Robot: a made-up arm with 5 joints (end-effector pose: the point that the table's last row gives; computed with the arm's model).
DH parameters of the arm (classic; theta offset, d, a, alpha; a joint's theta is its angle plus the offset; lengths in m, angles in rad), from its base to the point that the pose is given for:
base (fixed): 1.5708 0.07 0 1.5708
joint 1: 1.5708 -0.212 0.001 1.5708
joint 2: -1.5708 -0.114 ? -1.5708
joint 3: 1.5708 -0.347 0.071 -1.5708
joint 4: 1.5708 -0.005 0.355 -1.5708
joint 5: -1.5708 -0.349 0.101 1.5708
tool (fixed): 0 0.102 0 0
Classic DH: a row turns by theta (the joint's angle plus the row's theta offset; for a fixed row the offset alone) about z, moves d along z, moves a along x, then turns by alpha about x.
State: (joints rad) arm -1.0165 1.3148 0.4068 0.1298 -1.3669
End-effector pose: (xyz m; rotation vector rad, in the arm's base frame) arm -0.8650 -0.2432 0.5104 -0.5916 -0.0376 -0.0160
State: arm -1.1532 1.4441 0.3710 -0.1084 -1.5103
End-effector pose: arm -0.7882 -0.1142 0.6375 -0.7914 0.0055 0.1686
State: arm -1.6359 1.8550 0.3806 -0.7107 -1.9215
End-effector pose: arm -0.4870 0.3250 0.7048 -1.0227 0.2772 0.5401
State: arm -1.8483 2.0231 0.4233 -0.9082 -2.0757
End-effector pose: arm -0.3750 0.4450 0.6299 -1.0205 0.3515 0.5729
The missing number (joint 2, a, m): 0.264
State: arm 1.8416 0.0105 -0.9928 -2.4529 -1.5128
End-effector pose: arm -0.4964 -0.0660 0.0442 -0.0278 -0.5965 0.7807
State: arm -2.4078 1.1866 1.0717 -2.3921 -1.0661
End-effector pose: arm -0.2849 0.3118 -0.0720 1.1725 -1.7948 -2.1837
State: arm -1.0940 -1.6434 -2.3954 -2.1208 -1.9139
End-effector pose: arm -0.2972 -0.1990 -0.1229 -1.7688 -1.2456 -0.4213
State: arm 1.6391 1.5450 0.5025 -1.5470 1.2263
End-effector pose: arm -0.2178 0.1162 -0.4106 -0.4928 0.5323 1.5040
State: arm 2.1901 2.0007 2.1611 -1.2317 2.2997
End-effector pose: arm -0.4955 -0.0041 0.3801 0.0491 -0.8020 2.0964
